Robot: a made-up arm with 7 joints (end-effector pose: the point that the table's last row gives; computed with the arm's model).
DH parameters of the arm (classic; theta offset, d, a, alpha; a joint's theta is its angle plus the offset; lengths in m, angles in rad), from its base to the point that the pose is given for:
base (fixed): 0 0 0 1.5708
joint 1: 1.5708 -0.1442 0 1.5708
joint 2: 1.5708 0 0 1.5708
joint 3: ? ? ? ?
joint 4: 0 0 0 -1.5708
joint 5: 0 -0.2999 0 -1.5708
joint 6: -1.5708 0 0 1.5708
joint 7: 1.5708 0 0 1.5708
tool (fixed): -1.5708 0 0 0
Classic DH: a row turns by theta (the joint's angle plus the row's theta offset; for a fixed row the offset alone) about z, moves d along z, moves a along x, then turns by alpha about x.
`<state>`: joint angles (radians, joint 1 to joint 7).
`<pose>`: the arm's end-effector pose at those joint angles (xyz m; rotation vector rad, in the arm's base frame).
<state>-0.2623 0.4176 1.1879 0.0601 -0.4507 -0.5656 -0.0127</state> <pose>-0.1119 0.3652 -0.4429 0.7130 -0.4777 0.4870</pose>
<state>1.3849 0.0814 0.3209 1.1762 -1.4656 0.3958 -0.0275</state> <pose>0.3581 0.2575 0.2000 1.6350 -1.5242 0.1844</pose>
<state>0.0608 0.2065 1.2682 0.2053 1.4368 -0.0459 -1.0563</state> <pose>0.0473 0.3041 -0.4768 0.3077 0.8444 2.6453</pose>
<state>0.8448 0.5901 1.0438 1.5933 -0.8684 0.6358 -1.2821</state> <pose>0.1172 0.4714 0.0976 2.3658 -0.2831 2.0465</pose>
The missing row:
joint 3: 1.5708 -0.2078 0 1.5708
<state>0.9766 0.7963 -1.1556 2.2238 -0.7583 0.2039 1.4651</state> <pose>0.1977 0.0101 -0.0176 0.6033 -0.4048 -2.5620</pose>
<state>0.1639 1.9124 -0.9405 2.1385 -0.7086 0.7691 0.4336</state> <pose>0.1759 0.2565 -0.1502 1.2751 0.0874 -1.8185</pose>
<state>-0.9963 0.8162 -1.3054 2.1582 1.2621 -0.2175 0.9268</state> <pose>-0.1357 0.0095 -0.1658 -2.0693 -0.0868 0.6327</pose>
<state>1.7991 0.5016 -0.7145 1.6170 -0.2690 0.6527 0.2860</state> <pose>0.2064 0.0653 0.2803 1.1540 -2.2002 -0.7792</pose>
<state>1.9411 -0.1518 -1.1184 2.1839 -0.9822 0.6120 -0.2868</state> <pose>-0.0374 -0.0792 0.1005 -0.5911 2.1819 0.1154</pose>
